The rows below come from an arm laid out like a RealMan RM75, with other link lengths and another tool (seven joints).
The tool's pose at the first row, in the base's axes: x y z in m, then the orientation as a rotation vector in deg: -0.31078 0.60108 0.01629 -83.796 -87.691 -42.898
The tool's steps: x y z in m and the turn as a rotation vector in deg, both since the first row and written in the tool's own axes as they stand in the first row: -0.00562 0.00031 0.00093 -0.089 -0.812 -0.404; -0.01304 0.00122 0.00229 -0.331 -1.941 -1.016; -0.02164 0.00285 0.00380 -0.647 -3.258 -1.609; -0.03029 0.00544 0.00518 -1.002 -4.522 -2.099; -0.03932 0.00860 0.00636 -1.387 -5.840 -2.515; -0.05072 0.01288 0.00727 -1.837 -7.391 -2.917; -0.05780 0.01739 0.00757 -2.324 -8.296 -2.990; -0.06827 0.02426 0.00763 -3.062 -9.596 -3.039; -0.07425 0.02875 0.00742 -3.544 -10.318 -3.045
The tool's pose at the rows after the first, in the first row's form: -0.31101 0.59935 0.01086 -84.061 -88.626 -42.703; -0.31084 0.59724 0.00356 -84.479 -89.949 -42.560; -0.31006 0.59481 -0.00495 -85.068 -91.389 -42.344; -0.30833 0.59238 -0.01358 -85.722 -92.697 -42.128; -0.30602 0.58966 -0.02254 -86.476 -93.981 -41.852; -0.30272 0.58576 -0.03363 -87.418 -95.419 -41.462; -0.29880 0.58335 -0.04066 -88.248 -96.084 -41.331; -0.29275 0.57947 -0.05091 -89.510 -96.983 -41.136; -0.28869 0.57712 -0.05673 -90.282 -97.451 -41.076
